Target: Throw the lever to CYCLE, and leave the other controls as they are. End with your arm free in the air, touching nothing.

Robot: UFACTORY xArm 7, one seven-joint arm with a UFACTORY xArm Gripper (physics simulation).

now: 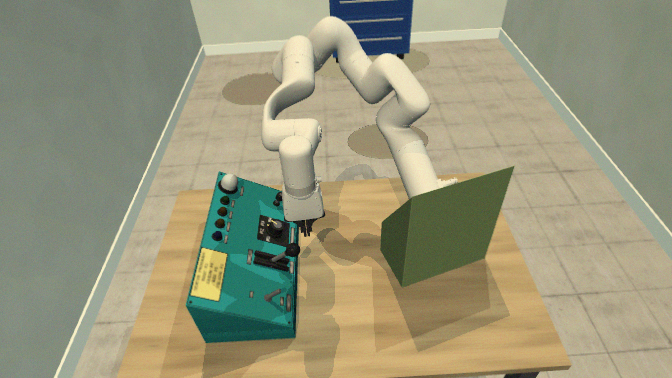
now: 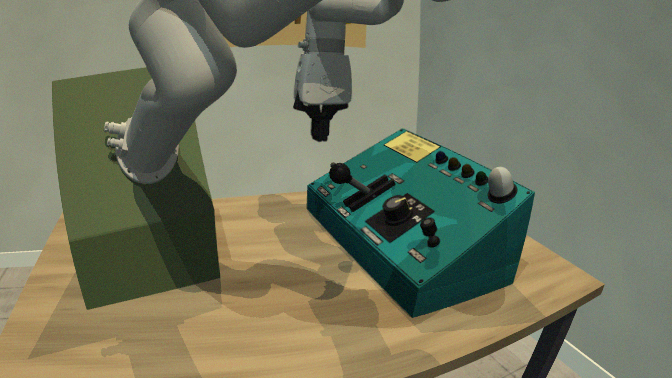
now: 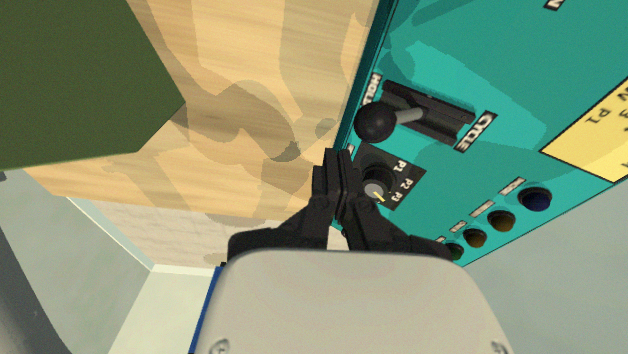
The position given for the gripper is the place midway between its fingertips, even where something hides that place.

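Note:
There's a lever (image 3: 374, 122), and there's a program dial (image 2: 397, 211). You'd find the dial (image 3: 378, 181) in that other image too. As for the gripper (image 2: 319, 140), it's there as well, and you'd also get the gripper (image 1: 306, 232) and again the gripper (image 3: 333, 164).

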